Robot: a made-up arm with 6 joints.
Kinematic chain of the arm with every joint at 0, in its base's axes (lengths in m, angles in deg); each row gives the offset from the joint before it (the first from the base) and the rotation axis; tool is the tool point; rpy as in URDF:
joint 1: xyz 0 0 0.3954 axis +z
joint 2: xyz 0 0 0 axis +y
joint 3: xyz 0.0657 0 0.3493 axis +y
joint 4: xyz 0.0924 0 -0.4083 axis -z
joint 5: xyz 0 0 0 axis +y
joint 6: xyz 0.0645 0 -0.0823 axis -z
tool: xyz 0 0 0 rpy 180 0 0
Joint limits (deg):
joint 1: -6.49..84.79
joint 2: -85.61..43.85
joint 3: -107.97..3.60
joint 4: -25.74..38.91
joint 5: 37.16..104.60
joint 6: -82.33..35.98
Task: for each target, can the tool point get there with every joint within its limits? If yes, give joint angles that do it. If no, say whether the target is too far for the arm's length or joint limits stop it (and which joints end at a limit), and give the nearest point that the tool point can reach.
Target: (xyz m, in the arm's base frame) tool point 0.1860 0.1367 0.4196
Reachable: yes | joints 42.90 -30.60 -16.62 -17.94 93.39 22.03
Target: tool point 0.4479 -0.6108 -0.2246
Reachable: no: too far | nearest point 0.4156 -0.0700 0.1182 | short by 0.641 m
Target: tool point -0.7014 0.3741 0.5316
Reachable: no: joint limits stop it (at a limit: joint 1, joint 2, joint 3, joint 4, joint 5) | nearest point -0.4564 0.1125 0.9209 | short by 0.529 m
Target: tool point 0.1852 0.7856 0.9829
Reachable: no: too far | nearest point 0.1474 0.6254 0.8631 | short by 0.204 m
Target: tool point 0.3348 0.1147 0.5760
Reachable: yes | joints 18.63 -29.91 -37.99 1.70 72.27 -30.92
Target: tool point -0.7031 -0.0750 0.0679
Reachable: no: joint limits stop it (at a limit: joint 2, joint 3, joint 4) | nearest point -0.0618 -0.0066 0.2475 | short by 0.669 m
